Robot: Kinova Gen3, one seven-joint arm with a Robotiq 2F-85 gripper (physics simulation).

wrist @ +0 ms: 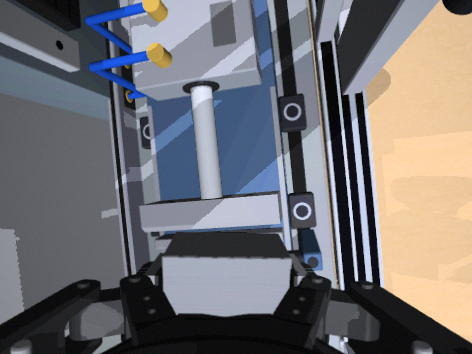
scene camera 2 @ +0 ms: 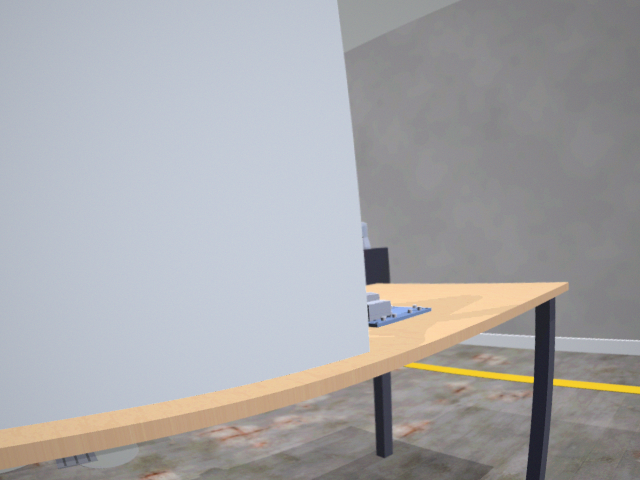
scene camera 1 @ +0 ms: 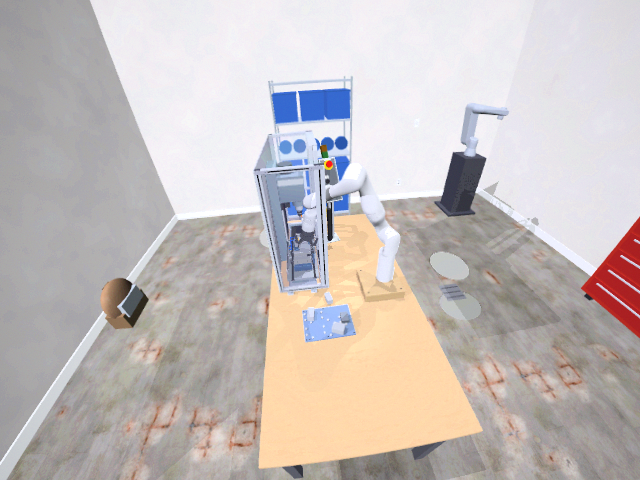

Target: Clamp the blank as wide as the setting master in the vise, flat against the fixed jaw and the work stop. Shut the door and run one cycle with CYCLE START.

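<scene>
My gripper is shut on a grey blank, whose dark side faces the vise's moving jaw. In the scene camera 1 view the gripper is inside the machine enclosure, low over the vise. In the wrist view the moving jaw is a light bar on a round rod from a grey cylinder block. The blank hides the fixed jaw and the work stop; whether it touches them I cannot tell. More grey blocks lie on the blue plate. A small block lies beside it.
The enclosure's frame posts stand close around the arm. Blue hoses with yellow ends rise beside the cylinder. A control panel with a red button is at the enclosure's right. A large pale panel fills much of the scene camera 2 view.
</scene>
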